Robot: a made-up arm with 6 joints.
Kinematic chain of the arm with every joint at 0, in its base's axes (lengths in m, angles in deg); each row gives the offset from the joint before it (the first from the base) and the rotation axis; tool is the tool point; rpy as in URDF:
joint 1: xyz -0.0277 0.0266 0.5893 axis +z
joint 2: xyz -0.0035 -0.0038 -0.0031 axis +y
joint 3: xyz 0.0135 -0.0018 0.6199 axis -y
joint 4: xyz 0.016 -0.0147 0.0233 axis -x
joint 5: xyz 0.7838 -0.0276 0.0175 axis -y
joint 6: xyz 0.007 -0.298 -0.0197 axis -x
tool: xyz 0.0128 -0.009 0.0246 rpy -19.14 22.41 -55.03
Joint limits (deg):
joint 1: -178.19..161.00
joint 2: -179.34..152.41
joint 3: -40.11..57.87
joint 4: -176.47..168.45
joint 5: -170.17..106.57
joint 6: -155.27..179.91
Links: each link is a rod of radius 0.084 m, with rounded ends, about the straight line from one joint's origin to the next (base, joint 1, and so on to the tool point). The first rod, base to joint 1, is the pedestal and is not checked.
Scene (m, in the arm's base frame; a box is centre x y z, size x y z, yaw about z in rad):
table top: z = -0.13
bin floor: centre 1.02 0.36 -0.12 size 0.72 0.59 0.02 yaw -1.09
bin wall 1: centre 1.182 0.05 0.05 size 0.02 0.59 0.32 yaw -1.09
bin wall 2: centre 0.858 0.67 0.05 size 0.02 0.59 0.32 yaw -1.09
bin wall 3: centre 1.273 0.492 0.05 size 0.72 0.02 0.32 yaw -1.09
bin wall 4: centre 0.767 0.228 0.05 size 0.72 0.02 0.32 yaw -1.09
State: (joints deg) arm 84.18 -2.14 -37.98 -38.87 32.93 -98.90
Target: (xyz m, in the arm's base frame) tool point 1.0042 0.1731 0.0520
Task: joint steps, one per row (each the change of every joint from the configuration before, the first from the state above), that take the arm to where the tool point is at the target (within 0.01 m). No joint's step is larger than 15 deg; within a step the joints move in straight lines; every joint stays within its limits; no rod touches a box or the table.
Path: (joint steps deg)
1: -14.12 10.22 9.28 4.88 0.97 0.01
2: -14.11 10.22 9.28 4.89 0.97 0.01
3: -14.12 10.22 9.27 4.88 0.96 0.01
4: -14.11 10.23 9.28 4.88 0.97 0.00
5: 0.16 10.27 4.26 1.63 0.50 -0.16
6: 0.17 10.28 4.25 1.63 0.50 -0.16
7: 0.16 10.27 4.26 1.63 0.49 -0.17

